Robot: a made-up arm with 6 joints. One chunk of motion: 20 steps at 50 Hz.
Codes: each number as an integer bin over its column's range. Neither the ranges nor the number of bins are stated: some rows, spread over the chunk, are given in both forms.
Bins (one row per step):
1: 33 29 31 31 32 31
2: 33 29 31 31 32 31
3: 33 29 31 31 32 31
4: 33 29 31 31 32 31
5: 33 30 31 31 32 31
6: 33 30 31 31 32 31
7: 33 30 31 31 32 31
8: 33 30 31 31 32 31
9: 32 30 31 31 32 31
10: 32 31 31 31 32 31
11: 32 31 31 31 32 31
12: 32 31 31 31 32 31
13: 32 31 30 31 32 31
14: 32 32 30 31 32 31
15: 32 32 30 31 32 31
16: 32 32 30 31 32 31
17: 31 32 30 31 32 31
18: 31 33 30 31 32 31
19: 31 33 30 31 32 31
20: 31 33 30 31 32 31
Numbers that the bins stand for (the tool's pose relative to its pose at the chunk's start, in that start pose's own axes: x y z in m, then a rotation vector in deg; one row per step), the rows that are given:
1: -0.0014 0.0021 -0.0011 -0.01 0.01 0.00
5: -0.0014 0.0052 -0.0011 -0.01 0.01 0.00
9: -0.0038 0.0052 -0.0011 -0.01 0.01 0.00
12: -0.0038 0.0084 -0.0011 -0.01 0.01 0.00
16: -0.0038 0.0116 -0.0033 -0.01 0.01 0.00
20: -0.0062 0.0148 -0.0033 -0.01 0.01 0.00
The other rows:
2: -0.0014 0.0021 -0.0011 -0.01 0.01 0.00
3: -0.0014 0.0021 -0.0011 -0.01 0.01 0.00
4: -0.0014 0.0021 -0.0011 -0.01 0.01 0.00
6: -0.0014 0.0052 -0.0011 -0.01 0.01 0.00
7: -0.0014 0.0052 -0.0011 -0.01 0.01 0.00
8: -0.0014 0.0052 -0.0011 -0.01 0.01 0.00
10: -0.0038 0.0084 -0.0011 -0.01 0.01 0.00
11: -0.0038 0.0084 -0.0011 -0.01 0.01 0.00
13: -0.0038 0.0084 -0.0033 -0.01 0.01 0.00
14: -0.0038 0.0116 -0.0033 -0.01 0.01 0.00
15: -0.0038 0.0116 -0.0033 -0.01 0.01 0.00
17: -0.0062 0.0116 -0.0033 -0.01 0.01 0.00
18: -0.0062 0.0148 -0.0033 -0.01 0.01 0.00
19: -0.0062 0.0148 -0.0033 -0.01 0.01 0.00

